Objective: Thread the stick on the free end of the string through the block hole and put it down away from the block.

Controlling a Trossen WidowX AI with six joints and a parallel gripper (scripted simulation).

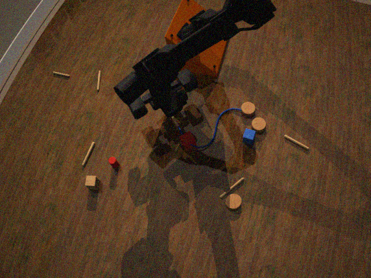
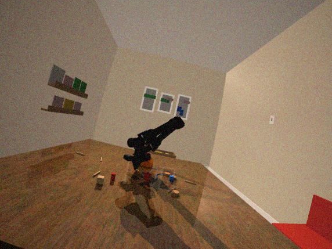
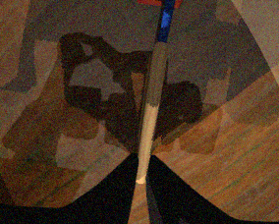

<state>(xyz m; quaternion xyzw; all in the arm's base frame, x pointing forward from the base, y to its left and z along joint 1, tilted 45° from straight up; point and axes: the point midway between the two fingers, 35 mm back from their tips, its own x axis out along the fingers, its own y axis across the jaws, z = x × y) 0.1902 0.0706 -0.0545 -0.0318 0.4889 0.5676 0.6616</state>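
Now: the red cube 7 cm ahead of my gripper tip, 9 cm to the left of it and 1 cm above it. From my gripper tip the other things lie so: thin wooden stick 3 cm ahead, 3 cm to the left, 1 cm above; then red cylinder 20 cm ahead, 7 cm to the right, 1 cm above; then round wooden button 8 cm behind, 21 cm to the left.
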